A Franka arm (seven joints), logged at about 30 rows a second.
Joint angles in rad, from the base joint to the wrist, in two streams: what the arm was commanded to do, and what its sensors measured. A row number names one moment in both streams.
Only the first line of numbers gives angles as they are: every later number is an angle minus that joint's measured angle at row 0.
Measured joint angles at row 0:
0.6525, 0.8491, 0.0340, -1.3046, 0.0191, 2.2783, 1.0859
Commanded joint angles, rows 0 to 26:
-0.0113, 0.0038, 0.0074, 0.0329, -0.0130, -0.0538, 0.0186
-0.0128, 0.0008, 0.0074, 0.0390, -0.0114, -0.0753, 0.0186
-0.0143, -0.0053, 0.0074, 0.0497, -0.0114, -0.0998, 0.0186
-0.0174, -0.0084, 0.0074, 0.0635, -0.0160, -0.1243, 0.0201
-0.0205, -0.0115, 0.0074, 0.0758, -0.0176, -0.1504, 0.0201
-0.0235, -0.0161, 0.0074, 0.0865, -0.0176, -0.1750, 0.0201
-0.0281, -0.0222, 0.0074, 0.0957, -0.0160, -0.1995, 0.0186
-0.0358, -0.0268, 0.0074, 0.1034, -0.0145, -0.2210, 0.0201
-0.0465, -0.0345, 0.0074, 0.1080, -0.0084, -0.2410, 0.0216
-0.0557, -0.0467, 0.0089, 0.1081, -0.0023, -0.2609, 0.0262
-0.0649, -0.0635, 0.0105, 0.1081, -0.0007, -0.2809, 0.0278
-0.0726, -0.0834, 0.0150, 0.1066, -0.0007, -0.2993, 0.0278
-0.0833, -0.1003, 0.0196, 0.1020, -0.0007, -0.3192, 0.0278
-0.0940, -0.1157, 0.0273, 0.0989, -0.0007, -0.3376, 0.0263
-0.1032, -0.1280, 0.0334, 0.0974, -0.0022, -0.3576, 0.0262
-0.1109, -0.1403, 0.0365, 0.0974, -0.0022, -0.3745, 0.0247
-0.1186, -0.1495, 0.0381, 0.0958, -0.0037, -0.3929, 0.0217
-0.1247, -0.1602, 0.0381, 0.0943, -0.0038, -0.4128, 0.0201
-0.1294, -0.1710, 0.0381, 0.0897, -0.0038, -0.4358, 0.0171
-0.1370, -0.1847, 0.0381, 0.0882, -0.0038, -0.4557, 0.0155
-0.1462, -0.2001, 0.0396, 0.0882, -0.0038, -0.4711, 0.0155
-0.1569, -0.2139, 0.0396, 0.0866, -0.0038, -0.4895, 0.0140
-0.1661, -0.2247, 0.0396, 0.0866, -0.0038, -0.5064, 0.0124
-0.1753, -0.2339, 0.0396, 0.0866, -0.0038, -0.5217, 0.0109
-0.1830, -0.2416, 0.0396, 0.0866, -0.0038, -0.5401, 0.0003
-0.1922, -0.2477, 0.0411, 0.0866, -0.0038, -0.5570, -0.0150
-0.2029, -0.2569, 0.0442, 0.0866, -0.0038, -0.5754, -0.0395
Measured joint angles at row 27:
-0.1515, -0.1944, 0.0195, 0.1221, 0.0006, -0.5093, 0.0040
